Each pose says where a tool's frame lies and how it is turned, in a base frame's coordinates. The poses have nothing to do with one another.
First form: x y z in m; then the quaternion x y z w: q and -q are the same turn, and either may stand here.
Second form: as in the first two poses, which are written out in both.
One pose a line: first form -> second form
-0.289 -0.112 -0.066 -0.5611 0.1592 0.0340 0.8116 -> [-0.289 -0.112 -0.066], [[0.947 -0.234 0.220], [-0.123 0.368 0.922], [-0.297 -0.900 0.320]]
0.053 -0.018 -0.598 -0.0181 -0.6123 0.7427 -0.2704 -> [0.053 -0.018 -0.598], [[-0.853 0.424 0.304], [-0.380 -0.104 -0.919], [-0.358 -0.900 0.249]]
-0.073 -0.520 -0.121 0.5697 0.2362 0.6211 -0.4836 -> [-0.073 -0.520 -0.121], [[0.117 0.870 0.479], [-0.332 -0.421 0.844], [0.936 -0.258 0.239]]
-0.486 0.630 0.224 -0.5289 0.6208 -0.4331 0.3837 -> [-0.486 0.630 0.224], [[-0.146 -0.324 0.935], [-0.989 0.065 -0.132], [-0.018 -0.944 -0.330]]
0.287 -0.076 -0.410 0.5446 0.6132 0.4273 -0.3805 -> [0.287 -0.076 -0.410], [[-0.117 0.993 -0.001], [0.343 0.042 0.939], [0.932 0.110 -0.345]]
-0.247 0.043 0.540 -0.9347 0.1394 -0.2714 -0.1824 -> [-0.247 0.043 0.540], [[0.814 -0.360 0.456], [-0.162 -0.895 -0.417], [0.558 0.265 -0.786]]
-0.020 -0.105 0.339 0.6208 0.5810 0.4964 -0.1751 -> [-0.020 -0.105 0.339], [[-0.168 0.895 0.413], [0.548 -0.264 0.794], [0.820 0.359 -0.446]]
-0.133 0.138 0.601 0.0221 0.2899 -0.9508 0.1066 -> [-0.133 0.138 0.601], [[-0.976 0.216 0.020], [-0.190 -0.809 -0.556], [-0.104 -0.547 0.831]]
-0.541 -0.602 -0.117 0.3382 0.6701 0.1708 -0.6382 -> [-0.541 -0.602 -0.117], [[0.043 0.671 -0.740], [0.235 0.713 0.661], [0.971 -0.203 -0.127]]
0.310 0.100 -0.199 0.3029 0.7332 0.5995 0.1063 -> [0.310 0.100 -0.199], [[-0.794 0.317 0.519], [0.572 0.098 0.815], [0.207 0.943 -0.259]]
